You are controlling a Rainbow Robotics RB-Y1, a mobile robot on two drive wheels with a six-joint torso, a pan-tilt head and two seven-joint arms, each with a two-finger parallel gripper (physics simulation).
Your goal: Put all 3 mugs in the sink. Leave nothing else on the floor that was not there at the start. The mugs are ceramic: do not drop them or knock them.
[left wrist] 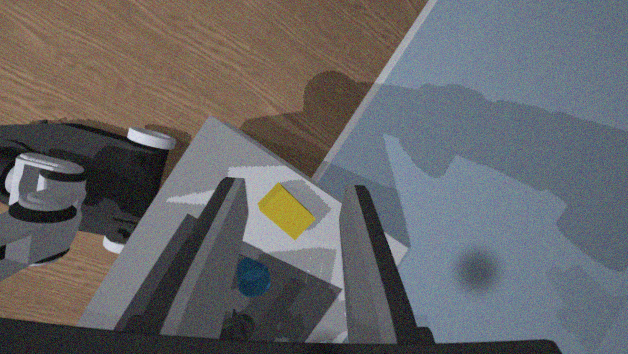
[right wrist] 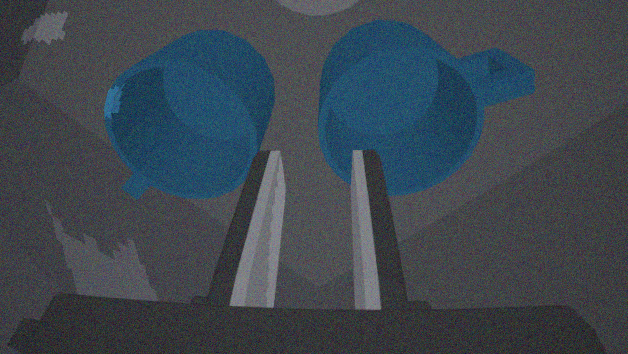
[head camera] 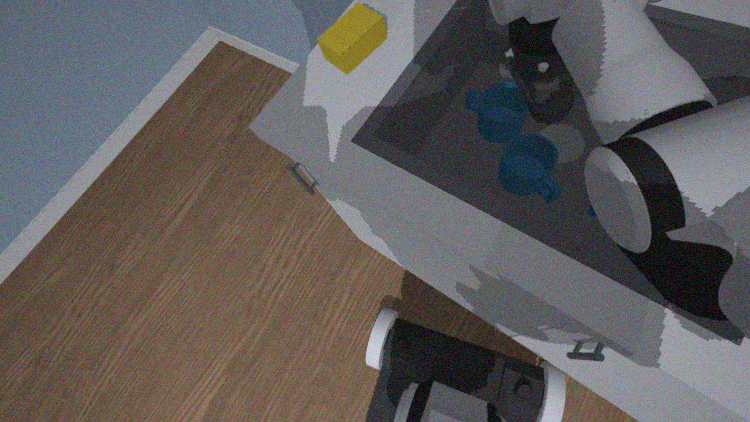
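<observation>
One blue mug stands in the dark sink. A second blue mug stands beside it, handle pointing away from the first. A small blue patch shows at the edge of my right arm in the head view; what it belongs to is mostly hidden. A round blue mug top shows in the left wrist view; I cannot tell which mug. My right gripper is partly open and empty, above the gap between the two mugs. My left gripper is open and empty, high above the counter.
A yellow block lies on the pale counter beside the sink. Cabinet handles stick out from the counter's front. My wheeled base stands close to it. A pale round drain lies near the mugs.
</observation>
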